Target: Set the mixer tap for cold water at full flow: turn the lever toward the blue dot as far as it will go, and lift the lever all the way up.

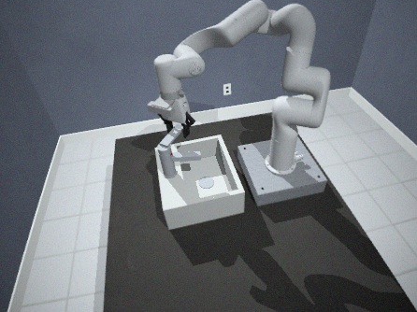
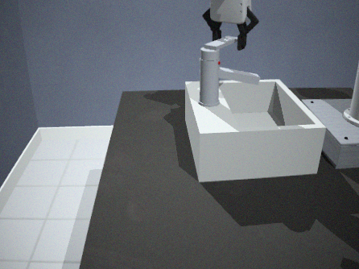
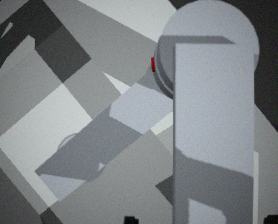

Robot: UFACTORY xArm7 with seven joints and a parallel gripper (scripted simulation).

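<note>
Now: the flat lever 3 cm to the left of my hand and 2 cm ahead of it. The rest, counted from my hand: white sink basin: 23 cm below, 7 cm to the left, 6 cm behind; grey mixer tap: 5 cm to the left, 4 cm below, 4 cm ahead.
</note>
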